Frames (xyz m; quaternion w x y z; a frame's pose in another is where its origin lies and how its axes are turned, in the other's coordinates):
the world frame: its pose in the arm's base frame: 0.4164 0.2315 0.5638 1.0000 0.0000 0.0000 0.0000
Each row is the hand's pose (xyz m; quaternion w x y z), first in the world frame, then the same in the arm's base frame.
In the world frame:
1: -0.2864 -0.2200 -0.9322 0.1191 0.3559 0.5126 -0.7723
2: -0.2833 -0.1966 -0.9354 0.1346 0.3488 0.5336 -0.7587
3: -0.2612 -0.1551 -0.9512 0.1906 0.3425 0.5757 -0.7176
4: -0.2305 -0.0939 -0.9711 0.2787 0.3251 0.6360 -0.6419
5: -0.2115 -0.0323 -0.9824 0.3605 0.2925 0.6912 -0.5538
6: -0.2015 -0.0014 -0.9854 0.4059 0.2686 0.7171 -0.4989
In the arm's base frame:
1: 0.1300 0.0115 -0.3684 0.1191 0.3559 0.5126 -0.7723
2: 0.1331 0.0349 -0.3716 0.1346 0.3488 0.5336 -0.7586
3: 0.1552 0.0764 -0.3874 0.1906 0.3425 0.5757 -0.7176
4: 0.1859 0.1376 -0.4073 0.2787 0.3251 0.6360 -0.6419
5: 0.2049 0.1992 -0.4186 0.3605 0.2925 0.6912 -0.5538
6: 0.2149 0.2301 -0.4216 0.4059 0.2686 0.7171 -0.4989

